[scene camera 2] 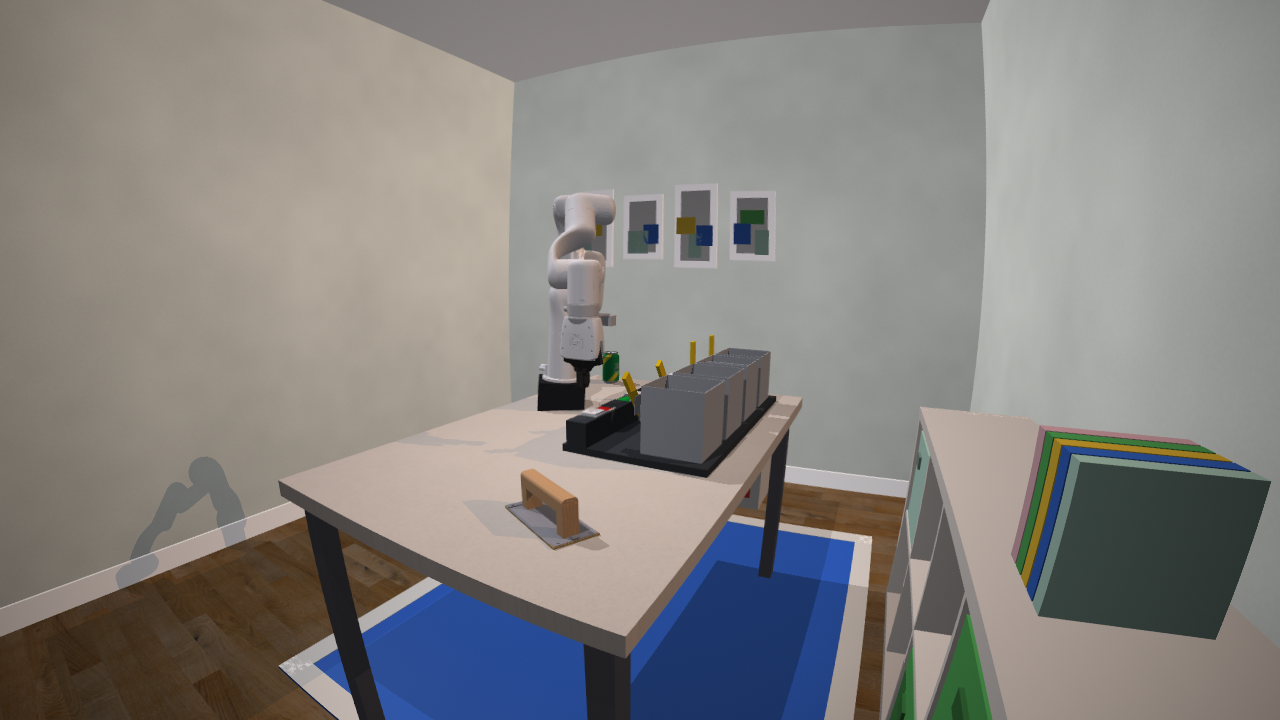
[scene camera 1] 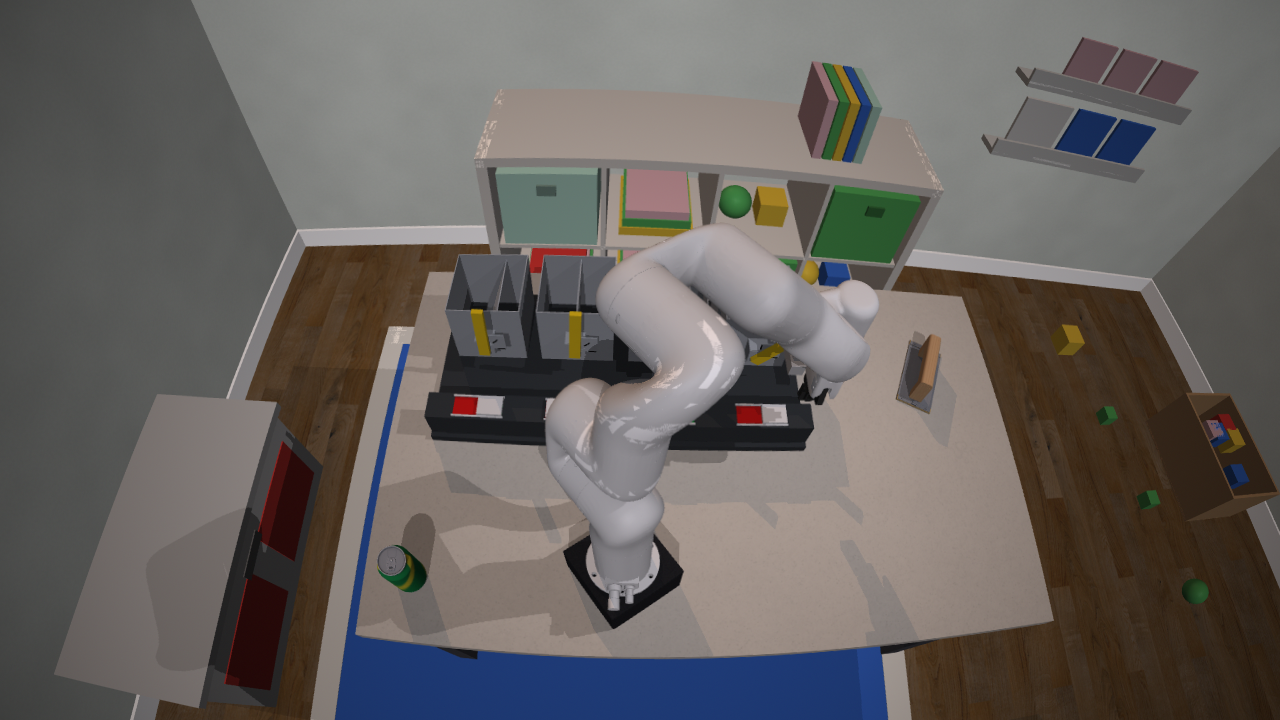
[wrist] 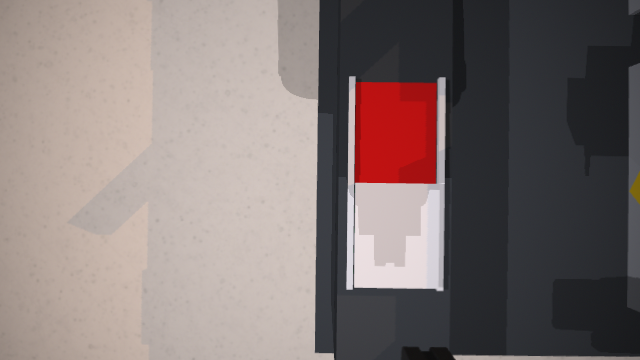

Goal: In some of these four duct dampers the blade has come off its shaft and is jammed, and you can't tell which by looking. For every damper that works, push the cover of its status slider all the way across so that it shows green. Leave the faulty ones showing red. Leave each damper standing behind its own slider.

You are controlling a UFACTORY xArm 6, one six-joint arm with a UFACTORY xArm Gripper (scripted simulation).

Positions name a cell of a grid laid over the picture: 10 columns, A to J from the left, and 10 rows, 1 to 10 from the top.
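My gripper (scene camera 2: E6), (scene camera 1: G6). Duct damper (scene camera 2: F6). Duct damper (scene camera 1: D4). Another duct damper (scene camera 2: F6). Another duct damper (scene camera 1: E5). Slider cover (wrist: G7).
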